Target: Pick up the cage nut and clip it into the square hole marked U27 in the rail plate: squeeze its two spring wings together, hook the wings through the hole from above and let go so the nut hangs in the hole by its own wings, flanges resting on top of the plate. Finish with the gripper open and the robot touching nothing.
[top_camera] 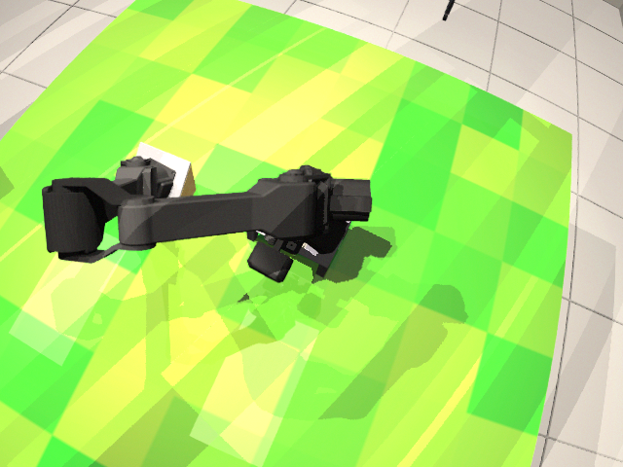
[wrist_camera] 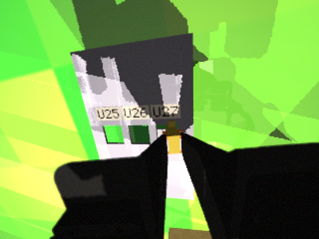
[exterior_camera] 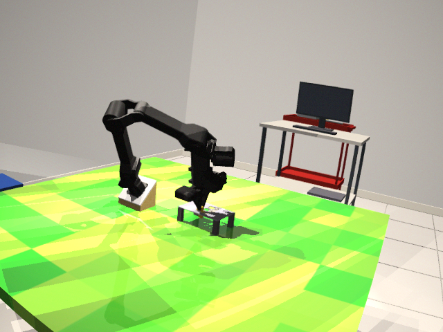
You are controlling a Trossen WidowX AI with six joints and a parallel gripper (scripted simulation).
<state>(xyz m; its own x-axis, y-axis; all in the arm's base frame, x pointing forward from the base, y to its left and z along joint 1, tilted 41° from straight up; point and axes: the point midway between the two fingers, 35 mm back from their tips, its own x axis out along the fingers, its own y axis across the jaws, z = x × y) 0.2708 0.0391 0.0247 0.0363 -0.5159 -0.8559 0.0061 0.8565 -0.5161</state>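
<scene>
Now: the cage nut 1 cm below my gripper tip.
</scene>
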